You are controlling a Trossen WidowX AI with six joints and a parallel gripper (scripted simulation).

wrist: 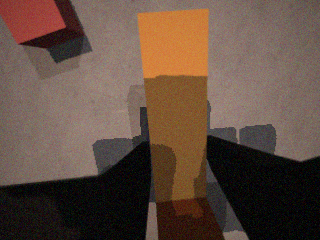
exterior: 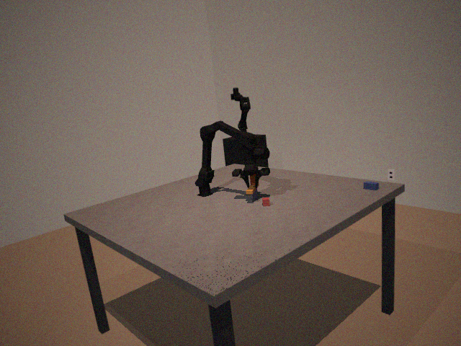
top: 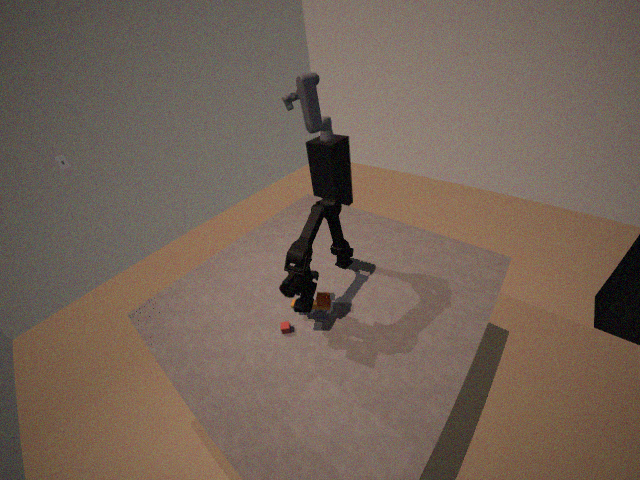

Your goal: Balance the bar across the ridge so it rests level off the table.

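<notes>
Right now my gripper tip is 12 cm short of the red cube, 4 cm above it and 3 cm to the left of it. The rest, counted from my gripper tip: blue block: 43 cm to the left, 43 cm ahead, 4 cm below.
</notes>
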